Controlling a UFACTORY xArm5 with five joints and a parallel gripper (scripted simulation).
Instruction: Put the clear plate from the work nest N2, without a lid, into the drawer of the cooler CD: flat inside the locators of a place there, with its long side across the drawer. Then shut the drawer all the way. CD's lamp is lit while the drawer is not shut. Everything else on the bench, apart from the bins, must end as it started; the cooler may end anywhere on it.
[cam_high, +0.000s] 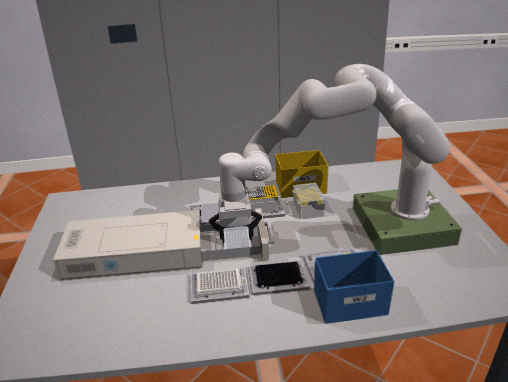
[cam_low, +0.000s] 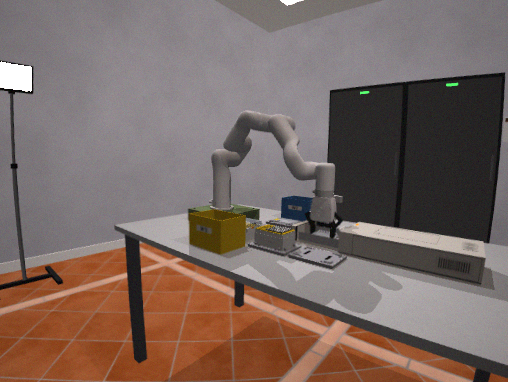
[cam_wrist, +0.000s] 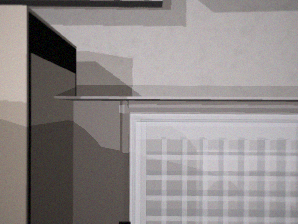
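My gripper is now 1 cm above the clear plate. Also, from my hand: beige cooler CD 19 cm ahead, 1 cm to the right, 1 cm above; white plate 8 cm ahead, 18 cm to the left, 2 cm below; drawer 4 cm ahead.
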